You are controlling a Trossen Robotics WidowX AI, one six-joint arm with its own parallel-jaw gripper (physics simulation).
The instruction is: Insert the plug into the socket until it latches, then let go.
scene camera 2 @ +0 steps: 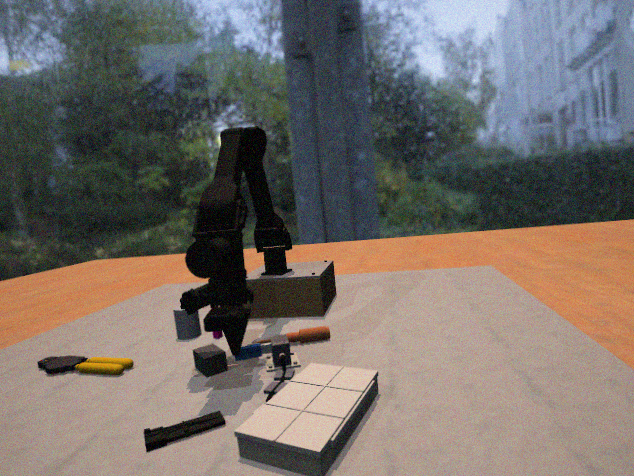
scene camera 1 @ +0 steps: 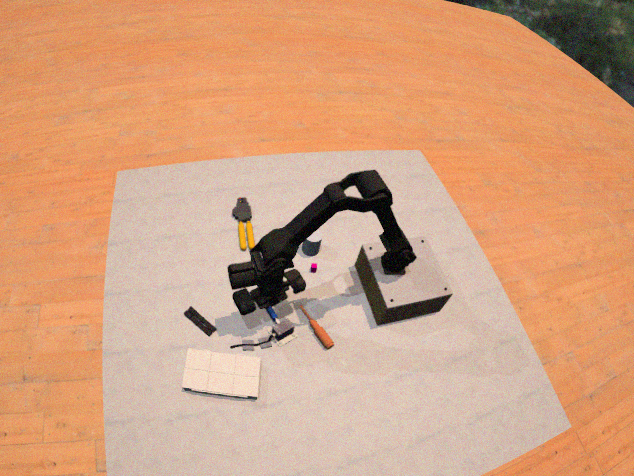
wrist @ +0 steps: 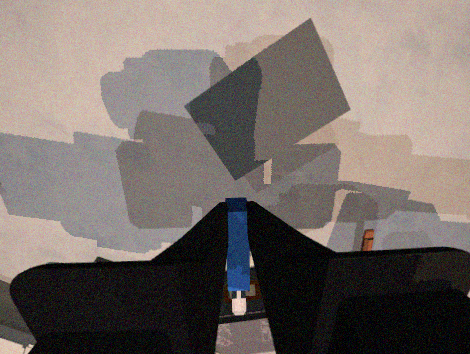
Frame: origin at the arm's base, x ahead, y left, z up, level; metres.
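Seen in the pictures: gripper, fingertip midpoint: [scene camera 2: 236, 353] [scene camera 1: 267, 306] [wrist: 236, 209]; arm's base, link origin: [scene camera 2: 276, 272] [scene camera 1: 393, 265].
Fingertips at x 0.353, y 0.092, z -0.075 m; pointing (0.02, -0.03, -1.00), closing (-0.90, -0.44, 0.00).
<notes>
Pixels of each thing's top centre, then the offset from my fingertips to it. "spot": a spot on its surface instead.
- blue plug, top centre: [wrist: 238, 272] [scene camera 2: 252, 345] [scene camera 1: 273, 313] dx -0.013, dy +0.027, dz +0.012 m
- socket, top centre: [wrist: 240, 340] [scene camera 2: 279, 340] [scene camera 1: 282, 327] dx -0.035, dy +0.071, dz +0.015 m
- orange screwdriver, top centre: [wrist: 365, 328] [scene camera 2: 292, 331] [scene camera 1: 315, 323] dx -0.128, dy +0.050, dz -0.002 m
- dark cube, top centre: [wrist: 269, 107] [scene camera 2: 208, 350] dx +0.010, dy -0.052, dz +0.006 m
- tiled white box, top centre: [scene camera 2: 314, 397] [scene camera 1: 221, 372] dx +0.123, dy +0.200, dz +0.006 m
- black bar, top centre: [scene camera 2: 184, 422] [scene camera 1: 199, 319] dx +0.189, dy +0.040, dz -0.014 m
- yellow-handled pliers, surface spot: [scene camera 2: 102, 364] [scene camera 1: 241, 236] spot: dx +0.078, dy -0.252, dz -0.010 m
- grey cylinder, top centre: [scene camera 2: 185, 307] [scene camera 1: 313, 234] dx -0.138, dy -0.226, dz +0.041 m
My gripper [scene camera 1: 268, 307] [scene camera 2: 236, 353] [wrist: 236, 209] is shut on the blue plug [scene camera 1: 271, 313] [scene camera 2: 248, 352] [wrist: 238, 250], low over the mat. The plug's pale tip points at the socket [scene camera 1: 283, 329] [scene camera 2: 281, 350] [wrist: 257, 305], a dark block on a light base plate with a black cable. In the wrist view the tip shows in full against the dark socket, near a brown-edged opening. In scene camera 2 the tip is close beside the block. Whether it touches the socket cannot be told. The fingers hide part of the plug.
An orange screwdriver [scene camera 1: 321, 334] [scene camera 2: 313, 335] [wrist: 368, 240] lies beside the socket. A dark cube [scene camera 2: 209, 359] is near the gripper. A tiled white box [scene camera 1: 221, 373] [scene camera 2: 307, 409], a black bar [scene camera 1: 199, 321] [scene camera 2: 184, 429], yellow-handled pliers [scene camera 1: 246, 234] [scene camera 2: 102, 364] and a grey cylinder [scene camera 1: 310, 247] [scene camera 2: 187, 324] lie around.
</notes>
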